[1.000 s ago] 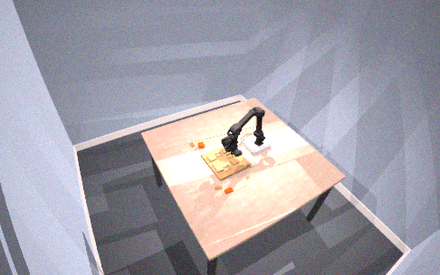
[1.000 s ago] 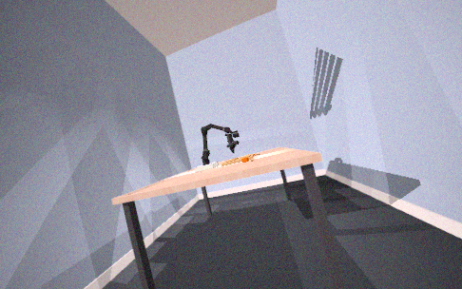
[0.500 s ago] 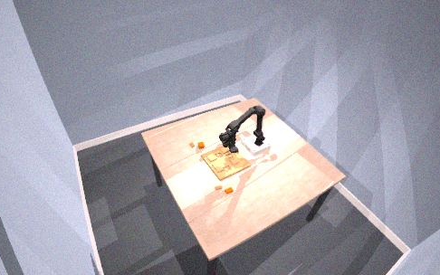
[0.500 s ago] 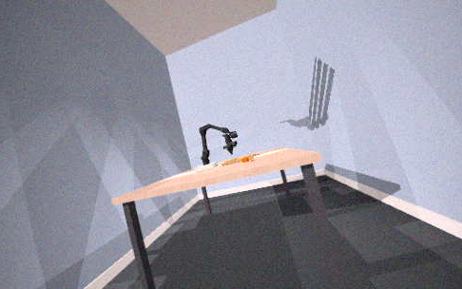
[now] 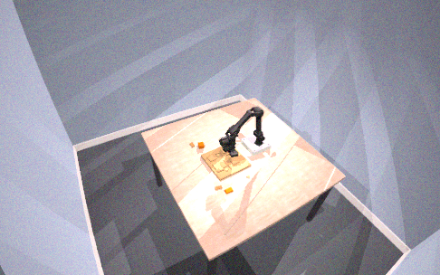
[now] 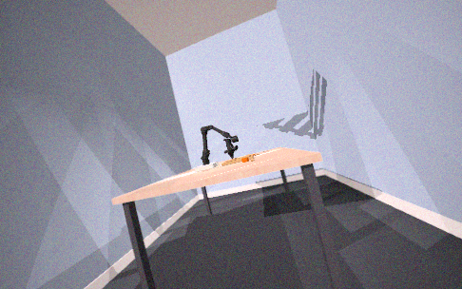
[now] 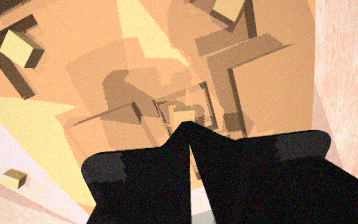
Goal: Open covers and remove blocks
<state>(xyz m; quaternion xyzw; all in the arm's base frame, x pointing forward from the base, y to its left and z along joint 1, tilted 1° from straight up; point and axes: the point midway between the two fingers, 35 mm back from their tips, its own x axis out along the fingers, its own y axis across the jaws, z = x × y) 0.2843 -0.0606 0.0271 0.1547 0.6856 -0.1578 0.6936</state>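
Right now my gripper tip is 6 cm short of the tan puzzle board, 1 cm to the left of it and 1 cm above it. The rest, counted from my gripper tip: orange bit: 24 cm to the left, 24 cm ahead, 3 cm below.
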